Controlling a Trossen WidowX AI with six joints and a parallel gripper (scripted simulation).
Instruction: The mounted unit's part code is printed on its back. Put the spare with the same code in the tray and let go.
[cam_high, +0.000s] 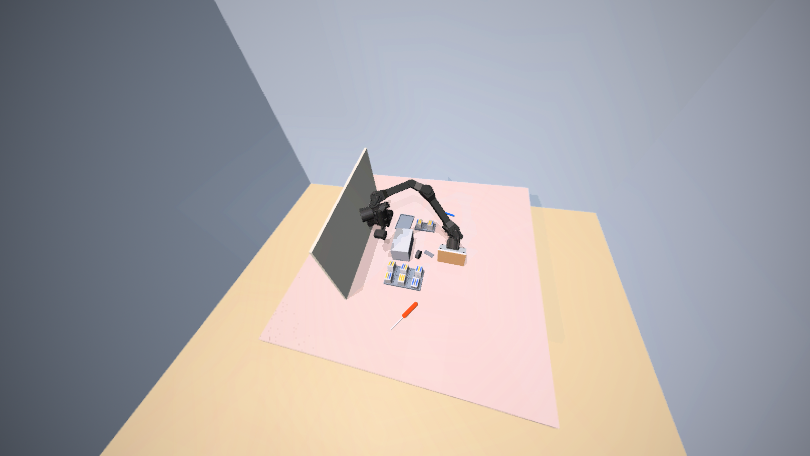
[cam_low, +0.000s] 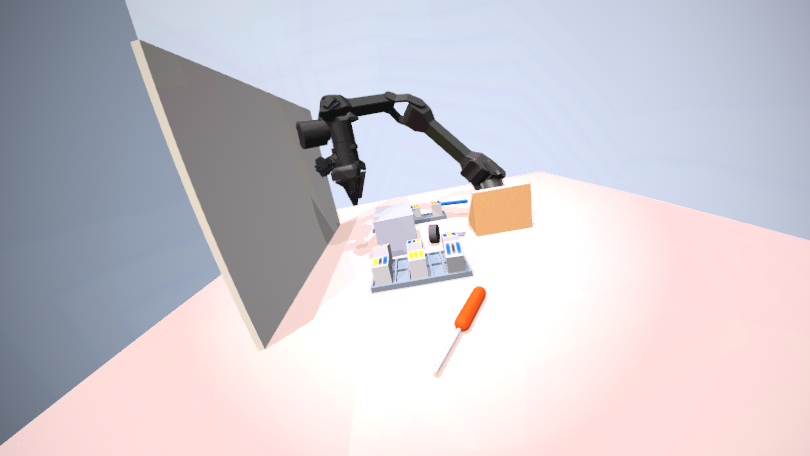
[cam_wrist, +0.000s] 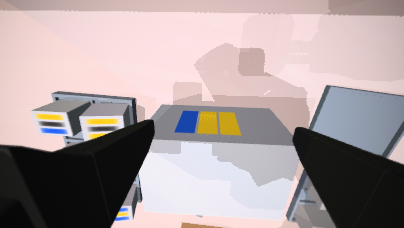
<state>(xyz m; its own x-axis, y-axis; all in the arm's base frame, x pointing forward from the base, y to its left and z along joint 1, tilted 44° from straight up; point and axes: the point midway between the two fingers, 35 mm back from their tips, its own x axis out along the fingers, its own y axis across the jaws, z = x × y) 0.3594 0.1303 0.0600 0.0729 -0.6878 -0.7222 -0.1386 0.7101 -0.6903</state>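
Now: gripper tip 20 cm to the left of the grey spare block, 13 cm past it and 10 cm above it. Round my gripper tip: grey mounted unit: 9 cm below, 9 cm behind; tall grey panel: 15 cm ahead, 8 cm above, 2 cm to the left; black cylinder: 19 cm behind, 12 cm below, 1 cm to the left.
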